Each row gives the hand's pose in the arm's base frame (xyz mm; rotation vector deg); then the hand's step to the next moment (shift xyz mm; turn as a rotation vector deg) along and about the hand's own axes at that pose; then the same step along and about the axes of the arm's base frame.
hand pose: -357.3 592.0 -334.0 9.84 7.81 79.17
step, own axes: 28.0 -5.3 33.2 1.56 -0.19 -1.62
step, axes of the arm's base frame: 16.8 25.2 31.6 0.15 1.57 -1.62
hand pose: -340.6 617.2 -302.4 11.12 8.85 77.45
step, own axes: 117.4 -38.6 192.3 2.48 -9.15 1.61
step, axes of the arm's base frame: 104.2 97.3 178.7 9.59 0.47 -0.51
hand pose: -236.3 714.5 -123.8 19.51 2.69 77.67
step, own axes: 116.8 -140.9 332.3 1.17 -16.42 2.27
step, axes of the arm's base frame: 235.3 17.3 297.0 16.35 -2.19 -2.04
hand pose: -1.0 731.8 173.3 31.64 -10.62 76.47
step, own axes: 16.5 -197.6 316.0 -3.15 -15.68 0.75
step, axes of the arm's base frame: 249.7 -162.8 224.4 14.32 -5.11 -5.01
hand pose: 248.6 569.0 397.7 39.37 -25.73 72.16
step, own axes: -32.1 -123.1 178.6 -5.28 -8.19 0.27
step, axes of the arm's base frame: 120.7 -164.4 80.5 6.52 -5.16 -5.09
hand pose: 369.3 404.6 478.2 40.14 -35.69 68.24
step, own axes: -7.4 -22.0 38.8 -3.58 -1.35 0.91
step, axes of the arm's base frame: 16.7 -38.9 15.8 0.32 -3.15 -2.33
